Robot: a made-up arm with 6 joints. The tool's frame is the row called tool.
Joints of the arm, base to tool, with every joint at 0 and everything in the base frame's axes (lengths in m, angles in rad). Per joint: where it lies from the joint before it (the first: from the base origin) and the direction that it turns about. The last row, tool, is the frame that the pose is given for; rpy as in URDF.
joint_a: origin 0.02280 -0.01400 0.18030 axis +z
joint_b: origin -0.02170 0.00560 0.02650 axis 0.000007 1 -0.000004
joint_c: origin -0.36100 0.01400 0.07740 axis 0.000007 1 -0.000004
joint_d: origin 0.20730 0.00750 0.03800 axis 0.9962 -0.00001 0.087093
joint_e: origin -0.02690 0.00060 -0.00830 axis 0.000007 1 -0.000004
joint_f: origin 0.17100 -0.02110 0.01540 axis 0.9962 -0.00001 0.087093
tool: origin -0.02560 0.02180 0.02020 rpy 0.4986 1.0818 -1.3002
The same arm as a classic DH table. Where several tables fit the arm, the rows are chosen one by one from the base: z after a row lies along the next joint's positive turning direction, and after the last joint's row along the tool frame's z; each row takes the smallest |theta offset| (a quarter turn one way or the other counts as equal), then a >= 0, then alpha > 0; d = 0 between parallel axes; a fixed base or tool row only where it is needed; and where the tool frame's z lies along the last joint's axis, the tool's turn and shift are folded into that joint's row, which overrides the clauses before.
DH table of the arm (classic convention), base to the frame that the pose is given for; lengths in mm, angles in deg. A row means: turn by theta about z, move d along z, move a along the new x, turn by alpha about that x. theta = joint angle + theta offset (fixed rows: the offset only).
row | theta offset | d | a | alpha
base (fixed) | -31.55 | 0 | 26.8 | 0
joint_a | 31.55 | 206.8 | -21.7 | -90
joint_b | 12.1 | 0 | -369.2 | 0
joint_c | 72.9 | 27.1 | -19.8 | 90
joint_d | 0 | 182.3 | 5.9 | -90
joint_e | 0 | -20.5 | -0.4 | 90
joint_f | -26.33 | 145.8 | -29.7 | 102.51
tool (fixed) | 2.83 | -9.9 | 0 | 0

